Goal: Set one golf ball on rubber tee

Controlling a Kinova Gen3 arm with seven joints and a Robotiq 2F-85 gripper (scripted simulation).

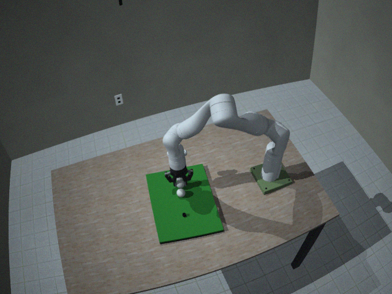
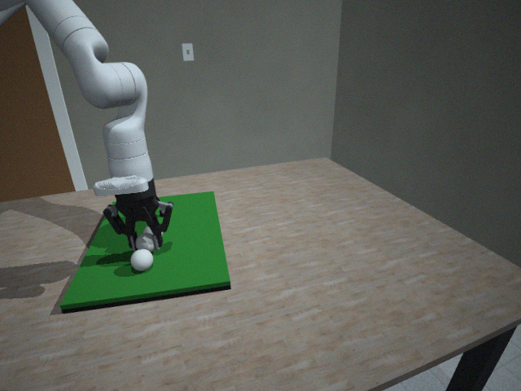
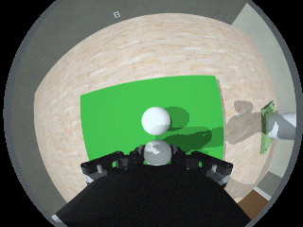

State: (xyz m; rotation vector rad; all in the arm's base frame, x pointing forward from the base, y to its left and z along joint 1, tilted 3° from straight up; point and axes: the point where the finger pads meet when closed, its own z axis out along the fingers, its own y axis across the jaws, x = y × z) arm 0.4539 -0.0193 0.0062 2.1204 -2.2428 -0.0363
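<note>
Now: hand 1 cm short of the green mat, 13 cm to the right of it and 4 cm above it. Round my hand: white golf ball (right at my hand).
</note>
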